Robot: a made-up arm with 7 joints. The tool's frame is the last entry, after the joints.
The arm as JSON. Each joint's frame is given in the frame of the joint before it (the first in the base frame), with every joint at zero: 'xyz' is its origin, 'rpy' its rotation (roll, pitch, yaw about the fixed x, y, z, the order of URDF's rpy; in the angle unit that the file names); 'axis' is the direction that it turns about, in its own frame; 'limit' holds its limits. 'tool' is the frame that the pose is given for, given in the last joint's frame.
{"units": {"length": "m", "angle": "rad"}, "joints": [
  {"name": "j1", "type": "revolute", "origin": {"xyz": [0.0, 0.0, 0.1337], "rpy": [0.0, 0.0, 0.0]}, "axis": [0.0, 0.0, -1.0], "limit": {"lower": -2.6, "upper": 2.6}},
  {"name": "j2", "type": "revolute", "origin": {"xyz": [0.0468, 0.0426, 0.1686], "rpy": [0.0, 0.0, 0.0]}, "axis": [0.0, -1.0, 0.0], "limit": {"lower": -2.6, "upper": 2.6}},
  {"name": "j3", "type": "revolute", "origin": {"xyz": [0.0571, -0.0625, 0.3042], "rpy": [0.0, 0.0, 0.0]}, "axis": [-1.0, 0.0, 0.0], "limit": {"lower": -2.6, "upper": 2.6}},
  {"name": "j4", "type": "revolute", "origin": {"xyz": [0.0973, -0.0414, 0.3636], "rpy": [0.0, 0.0, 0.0]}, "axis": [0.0, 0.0, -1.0], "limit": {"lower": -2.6, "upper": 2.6}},
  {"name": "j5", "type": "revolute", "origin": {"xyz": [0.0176, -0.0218, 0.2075], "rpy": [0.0, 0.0, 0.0]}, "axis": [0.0, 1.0, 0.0], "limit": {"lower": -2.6, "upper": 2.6}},
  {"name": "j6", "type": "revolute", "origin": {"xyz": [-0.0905, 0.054, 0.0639], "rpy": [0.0, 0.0, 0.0]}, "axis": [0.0, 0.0, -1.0], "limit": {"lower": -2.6, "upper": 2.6}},
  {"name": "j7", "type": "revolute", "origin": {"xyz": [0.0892, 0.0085, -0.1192], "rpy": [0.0, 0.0, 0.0]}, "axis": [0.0, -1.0, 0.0], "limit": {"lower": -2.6, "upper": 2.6}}
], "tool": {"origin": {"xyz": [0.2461, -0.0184, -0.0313], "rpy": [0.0, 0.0, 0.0]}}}
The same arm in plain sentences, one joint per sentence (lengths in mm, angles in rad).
The arm has seven revolute joints in a row. What follows holds with every joint at zero, and every direction is one of the base frame's.
The first joint lies 133.7 mm along +z from the base frame's origin and turns about -z, from -2.6 to 2.6 rad.
The second joint lies 46.8 mm along +x and 42.6 mm along +y and 168.6 mm along +z from the first joint and turns about -y, from -2.6 to 2.6 rad.
The third joint lies 57.1 mm along +x and 62.5 mm along -y and 304.2 mm along +z from the second joint and turns about -x, from -2.6 to 2.6 rad.
The fourth joint lies 97.3 mm along +x and 41.4 mm along -y and 363.6 mm along +z from the third joint and turns about -z, from -2.6 to 2.6 rad.
The fifth joint lies 17.6 mm along +x and 21.8 mm along -y and 207.5 mm along +z from the fourth joint and turns about +y, from -2.6 to 2.6 rad.
The sixth joint lies 90.5 mm along -x and 54 mm along +y and 63.9 mm along +z from the fifth joint and turns about -z, from -2.6 to 2.6 rad.
The seventh joint lies 89.2 mm along +x and 8.5 mm along +y and 119.2 mm along -z from the sixth joint and turns about -y, from -2.6 to 2.6 rad.
The tool frame, which is the frame that the pose is given for, lies 246.1 mm along +x and 18.4 mm along -y and 31.3 mm along -z from the seventh joint; its axes are parallel to the base frame's.

